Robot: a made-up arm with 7 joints. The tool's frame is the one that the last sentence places.
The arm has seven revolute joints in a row. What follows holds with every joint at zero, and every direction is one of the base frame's.
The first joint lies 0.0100 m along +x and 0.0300 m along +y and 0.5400 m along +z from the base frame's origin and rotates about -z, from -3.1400 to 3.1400 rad.
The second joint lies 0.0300 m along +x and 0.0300 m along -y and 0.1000 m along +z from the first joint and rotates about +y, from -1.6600 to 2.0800 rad.
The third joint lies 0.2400 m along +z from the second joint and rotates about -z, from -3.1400 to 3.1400 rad.
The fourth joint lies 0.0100 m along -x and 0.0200 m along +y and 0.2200 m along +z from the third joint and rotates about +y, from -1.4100 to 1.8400 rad.
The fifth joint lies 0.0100 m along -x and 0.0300 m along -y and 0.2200 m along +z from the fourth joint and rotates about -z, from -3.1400 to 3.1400 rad.
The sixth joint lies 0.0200 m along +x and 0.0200 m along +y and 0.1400 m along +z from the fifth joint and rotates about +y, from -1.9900 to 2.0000 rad.
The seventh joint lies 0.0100 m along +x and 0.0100 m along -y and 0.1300 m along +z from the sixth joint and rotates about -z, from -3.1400 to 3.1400 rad.
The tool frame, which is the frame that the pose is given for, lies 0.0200 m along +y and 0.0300 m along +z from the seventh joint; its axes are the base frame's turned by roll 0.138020, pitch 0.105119 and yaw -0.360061 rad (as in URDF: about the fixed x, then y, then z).
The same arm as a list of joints. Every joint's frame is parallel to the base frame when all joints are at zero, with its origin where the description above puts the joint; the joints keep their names.
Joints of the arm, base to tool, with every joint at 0 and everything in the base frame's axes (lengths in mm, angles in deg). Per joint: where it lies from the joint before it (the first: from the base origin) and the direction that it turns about. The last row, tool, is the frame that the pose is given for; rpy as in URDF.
joint 1: xyz 10 30 540 axis 0 0 -1
joint 2: xyz 30 -30 100 axis 0 1 0
joint 3: xyz 0 0 240 axis 0 0 -1
joint 4: xyz -10 20 220 axis 0 1 0
joint 5: xyz -10 -30 220 axis 0 0 -1
joint 6: xyz 20 20 140 axis 0 1 0
joint 7: xyz 10 -10 130 axis 0 0 -1
tool: xyz 0 20 30 rpy 7.91 6.02 -20.63
Joint limits (deg, base to tool): -179.91..179.91 -95.11..119.18 -179.91..179.91 -80.79..105.42 -179.91..179.91 -114.02..114.59 -179.91..179.91

